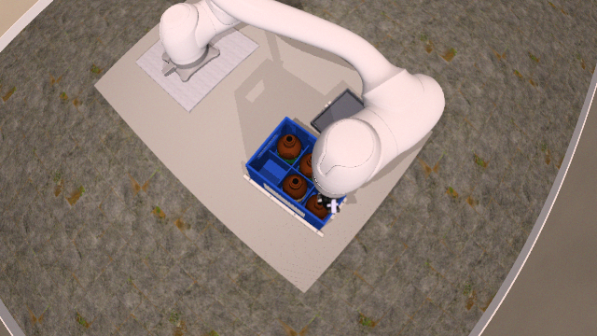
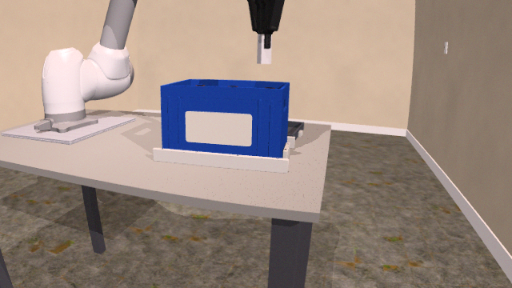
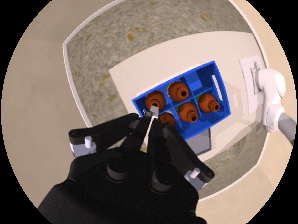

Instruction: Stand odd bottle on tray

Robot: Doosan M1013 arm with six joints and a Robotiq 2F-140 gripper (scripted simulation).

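Right now the bottle is 170 mm below my hand. The rest, counted from my hand: crate: 100 mm behind, 30 mm to the left, 170 mm below; then dark grey tray: 100 mm behind, 290 mm to the left, 250 mm below.
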